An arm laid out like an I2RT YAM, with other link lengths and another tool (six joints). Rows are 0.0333 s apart.
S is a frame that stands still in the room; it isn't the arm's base.
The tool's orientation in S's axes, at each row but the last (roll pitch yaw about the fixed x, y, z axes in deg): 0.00, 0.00, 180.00; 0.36, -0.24, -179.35; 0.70, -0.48, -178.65; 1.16, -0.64, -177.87; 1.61, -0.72, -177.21; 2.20, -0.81, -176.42; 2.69, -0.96, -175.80; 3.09, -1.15, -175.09; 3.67, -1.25, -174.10; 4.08, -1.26, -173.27; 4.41, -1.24, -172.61; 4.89, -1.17, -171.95; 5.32, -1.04, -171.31
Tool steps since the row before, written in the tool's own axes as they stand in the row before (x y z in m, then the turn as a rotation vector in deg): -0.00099, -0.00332, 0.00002, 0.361, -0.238, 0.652; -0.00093, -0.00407, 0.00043, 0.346, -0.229, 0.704; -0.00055, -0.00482, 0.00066, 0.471, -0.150, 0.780; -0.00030, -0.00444, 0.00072, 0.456, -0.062, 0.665; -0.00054, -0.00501, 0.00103, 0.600, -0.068, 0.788; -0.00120, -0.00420, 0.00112, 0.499, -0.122, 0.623; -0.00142, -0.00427, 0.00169, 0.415, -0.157, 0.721; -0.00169, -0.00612, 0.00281, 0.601, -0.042, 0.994; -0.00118, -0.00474, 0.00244, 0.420, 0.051, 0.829; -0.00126, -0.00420, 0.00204, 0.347, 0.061, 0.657; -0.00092, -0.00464, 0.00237, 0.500, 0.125, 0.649; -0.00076, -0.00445, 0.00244, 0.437, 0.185, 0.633; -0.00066, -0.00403, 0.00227, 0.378, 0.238, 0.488
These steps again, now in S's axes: 0.00099, 0.00332, 0.00002, -0.361, 0.238, 0.652; 0.00089, 0.00408, 0.00040, -0.346, 0.230, 0.704; 0.00044, 0.00484, 0.00060, -0.468, 0.149, 0.782; 0.00014, 0.00446, 0.00063, -0.451, 0.059, 0.669; 0.00031, 0.00506, 0.00088, -0.594, 0.061, 0.793; 0.00095, 0.00431, 0.00094, -0.498, 0.115, 0.625; 0.00112, 0.00444, 0.00146, -0.416, 0.161, 0.720; 0.00120, 0.00639, 0.00244, -0.587, 0.045, 1.002; 0.00072, 0.00499, 0.00211, -0.400, -0.039, 0.840; 0.00078, 0.00446, 0.00171, -0.328, -0.053, 0.667; 0.00034, 0.00489, 0.00199, -0.472, -0.137, 0.667; 0.00014, 0.00471, 0.00204, -0.401, -0.188, 0.655; 0.00005, 0.00428, 0.00187, -0.336, -0.245, 0.515
